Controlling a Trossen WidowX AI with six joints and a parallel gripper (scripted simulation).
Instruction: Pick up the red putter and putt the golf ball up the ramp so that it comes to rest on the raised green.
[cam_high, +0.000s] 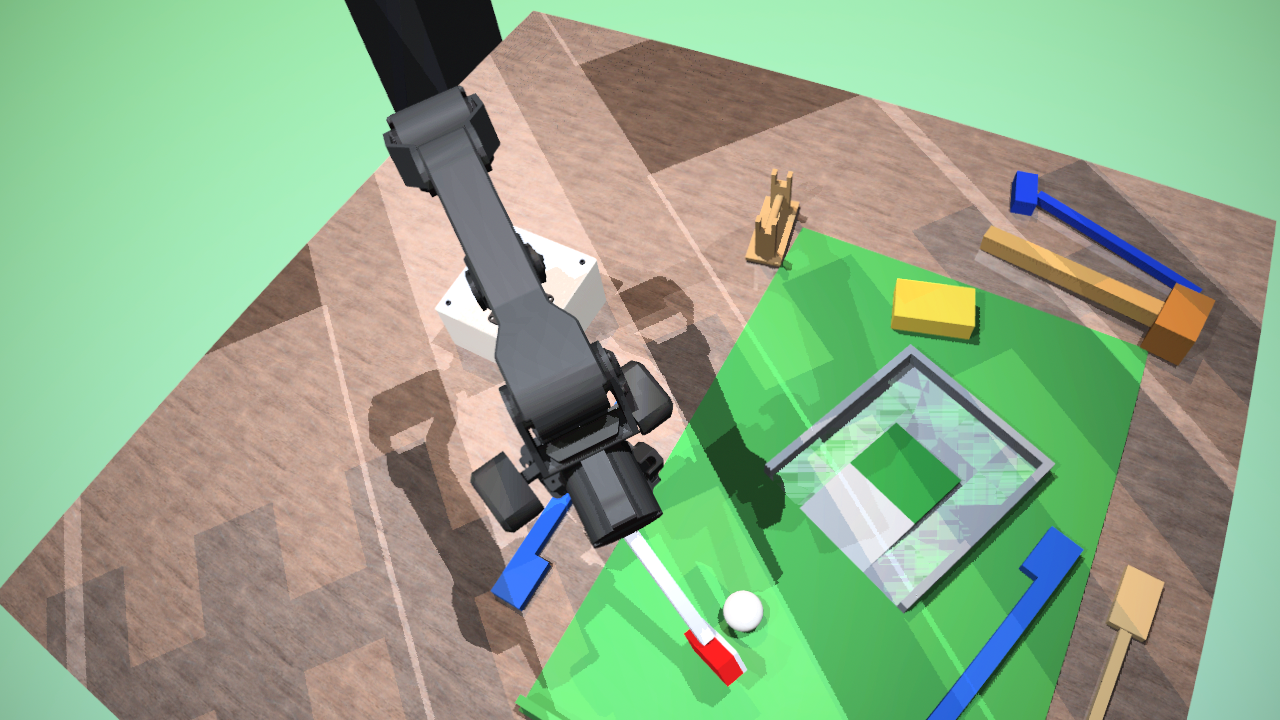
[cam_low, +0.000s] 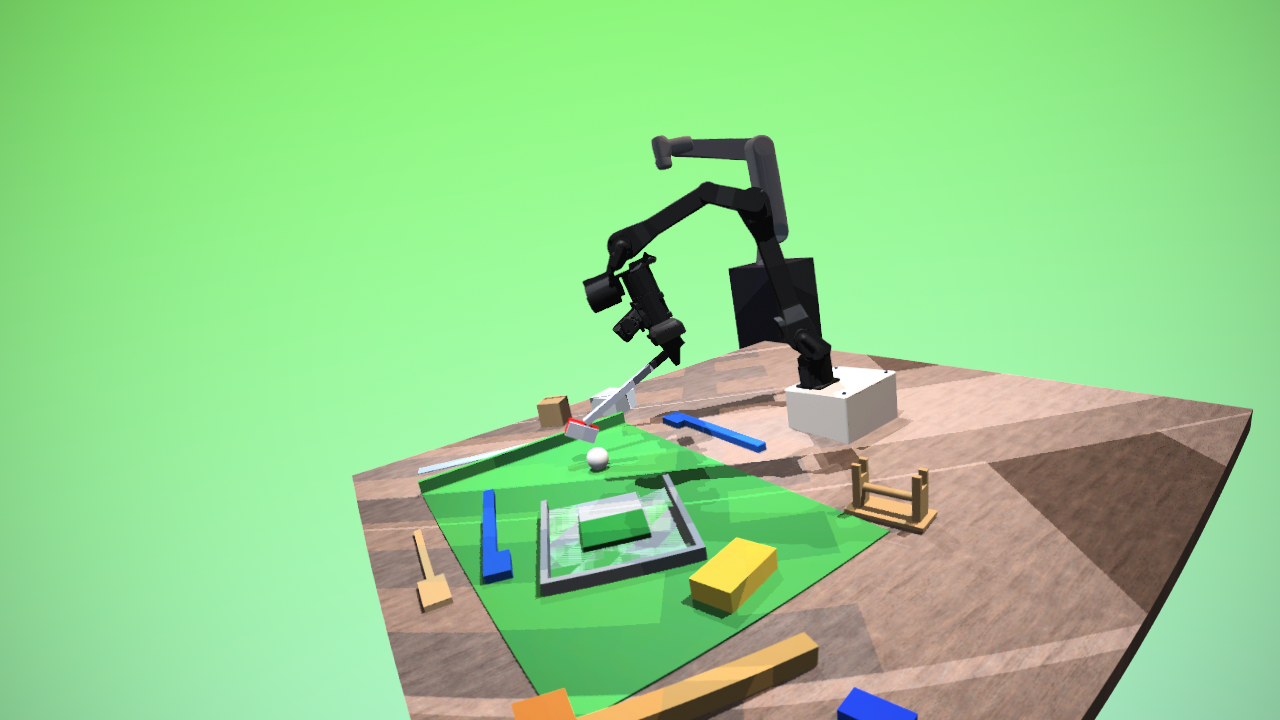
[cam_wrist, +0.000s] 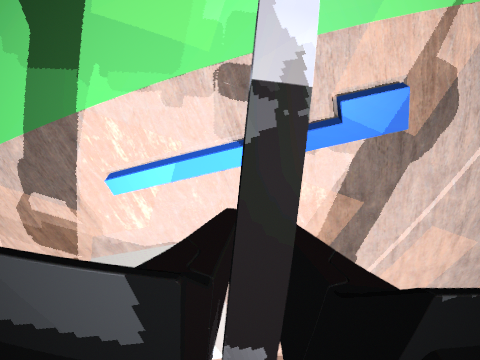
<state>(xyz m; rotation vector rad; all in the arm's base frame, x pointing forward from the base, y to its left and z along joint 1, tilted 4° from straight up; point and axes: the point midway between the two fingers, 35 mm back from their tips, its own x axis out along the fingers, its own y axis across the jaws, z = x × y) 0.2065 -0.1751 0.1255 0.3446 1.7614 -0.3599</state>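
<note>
Now: the red putter 100 mm ahead of my gripper tip, 40 mm to the right of it and 30 mm below it. Round my gripper tip: yellow block 260 mm ahead, 430 mm to the left, 140 mm below; white golf ball 190 mm ahead, 30 mm to the right, 140 mm below; wooden stand 20 mm ahead, 490 mm to the left, 120 mm below.
</note>
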